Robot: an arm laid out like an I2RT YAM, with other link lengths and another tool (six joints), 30 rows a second.
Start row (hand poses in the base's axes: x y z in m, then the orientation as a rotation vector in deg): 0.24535, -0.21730, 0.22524, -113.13, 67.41, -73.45
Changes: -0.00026, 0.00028, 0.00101, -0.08, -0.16, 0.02; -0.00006, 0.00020, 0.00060, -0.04, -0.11, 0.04; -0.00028, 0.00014, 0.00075, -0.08, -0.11, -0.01; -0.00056, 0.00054, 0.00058, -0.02, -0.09, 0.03; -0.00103, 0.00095, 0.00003, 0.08, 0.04, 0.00; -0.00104, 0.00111, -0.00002, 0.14, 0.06, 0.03; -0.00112, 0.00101, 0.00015, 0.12, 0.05, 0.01; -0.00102, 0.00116, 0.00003, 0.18, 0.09, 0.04; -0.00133, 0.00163, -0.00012, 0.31, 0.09, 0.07; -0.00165, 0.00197, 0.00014, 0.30, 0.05, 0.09; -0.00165, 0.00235, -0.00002, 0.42, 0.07, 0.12; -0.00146, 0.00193, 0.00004, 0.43, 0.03, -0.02; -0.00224, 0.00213, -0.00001, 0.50, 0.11, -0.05; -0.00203, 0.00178, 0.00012, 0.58, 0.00, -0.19; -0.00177, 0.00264, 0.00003, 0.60, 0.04, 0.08; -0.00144, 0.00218, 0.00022, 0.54, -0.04, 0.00; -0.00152, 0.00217, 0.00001, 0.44, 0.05, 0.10; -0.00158, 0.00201, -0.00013, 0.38, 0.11, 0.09; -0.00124, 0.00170, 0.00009, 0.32, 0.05, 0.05; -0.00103, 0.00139, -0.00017, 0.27, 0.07, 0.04
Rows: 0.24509, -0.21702, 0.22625, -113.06, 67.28, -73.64; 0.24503, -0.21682, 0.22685, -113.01, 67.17, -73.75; 0.24475, -0.21668, 0.22760, -112.97, 67.10, -73.91; 0.24419, -0.21614, 0.22818, -112.92, 67.02, -73.99; 0.24316, -0.21519, 0.22821, -112.90, 67.07, -73.89; 0.24212, -0.21408, 0.22819, -112.86, 67.12, -73.71; 0.24100, -0.21307, 0.22834, -112.82, 67.18, -73.56; 0.23998, -0.21191, 0.22837, -112.78, 67.25, -73.32; 0.23865, -0.21028, 0.22825, -112.66, 67.34, -72.95; 0.23700, -0.20831, 0.22839, -112.52, 67.39, -72.62; 0.23535, -0.20596, 0.22837, -112.32, 67.46, -72.15; 0.23389, -0.20403, 0.22841, -112.03, 67.67, -71.78; 0.23165, -0.20190, 0.22840, -111.74, 67.98, -71.30; 0.22962, -0.20012, 0.22852, -111.25, 68.42, -70.92; 0.22785, -0.19748, 0.22855, -110.88, 68.59, -70.35; 0.22641, -0.19530, 0.22877, -110.46, 68.78, -69.94; 0.22489, -0.19313, 0.22878, -110.22, 68.87, -69.49; 0.22331, -0.19112, 0.22865, -110.07, 68.97, -69.04; 0.22207, -0.18942, 0.22874, -109.90, 69.06, -68.71; 0.22104, -0.18803, 0.22857, -109.78, 69.16, -68.41
